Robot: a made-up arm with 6 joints.
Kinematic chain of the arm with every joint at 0, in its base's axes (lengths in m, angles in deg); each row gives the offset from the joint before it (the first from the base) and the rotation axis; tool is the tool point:
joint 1: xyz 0 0 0.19 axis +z
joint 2: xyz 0 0 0 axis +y
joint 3: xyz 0 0 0.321 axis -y
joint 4: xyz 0 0 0 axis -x
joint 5: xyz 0.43 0 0 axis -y
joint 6: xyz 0 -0.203 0 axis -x
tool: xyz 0 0 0
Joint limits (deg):
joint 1: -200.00..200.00
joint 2: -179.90..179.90
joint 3: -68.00..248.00
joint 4: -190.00..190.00
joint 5: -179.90..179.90
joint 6: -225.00..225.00
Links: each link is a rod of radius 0.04 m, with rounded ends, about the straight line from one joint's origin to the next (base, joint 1, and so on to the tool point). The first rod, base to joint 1, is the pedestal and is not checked.
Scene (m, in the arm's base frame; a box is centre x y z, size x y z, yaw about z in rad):
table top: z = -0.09
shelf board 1: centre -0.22 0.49 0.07 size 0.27 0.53 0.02 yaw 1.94
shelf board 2: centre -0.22 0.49 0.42 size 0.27 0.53 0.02 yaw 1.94
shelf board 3: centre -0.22 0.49 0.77 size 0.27 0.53 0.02 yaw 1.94
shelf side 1: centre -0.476 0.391 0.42 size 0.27 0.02 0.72 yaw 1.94
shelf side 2: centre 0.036 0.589 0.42 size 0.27 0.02 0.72 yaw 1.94
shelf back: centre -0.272 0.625 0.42 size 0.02 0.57 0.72 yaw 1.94
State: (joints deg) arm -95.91 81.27 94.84 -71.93 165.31 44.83
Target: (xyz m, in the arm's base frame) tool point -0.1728 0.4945 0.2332
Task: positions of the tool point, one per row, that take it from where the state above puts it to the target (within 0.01 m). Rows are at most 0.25 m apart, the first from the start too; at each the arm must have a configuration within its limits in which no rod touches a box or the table.
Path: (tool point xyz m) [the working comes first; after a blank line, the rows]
Joints at the target: -88.72 -23.54 206.54 -37.18 165.31 44.83
Straight joint move there: touches shelf board 2, shelf board 3.

1: -0.2183 -0.7382 0.3766
2: -0.2679 -0.6147 0.5797
3: -0.2811 -0.4197 0.7219
4: -0.2561 -0.1909 0.7752
5: -0.2029 0.0252 0.7307
6: -0.1403 0.1854 0.6015
7: -0.0913 0.2603 0.4208
8: -0.0751 0.2421 0.2332
9: -0.0978 0.2945 0.2764
10: -0.1175 0.3590 0.2954
11: -0.1412 0.4294 0.2824
12: -0.1728 0.4945 0.2332

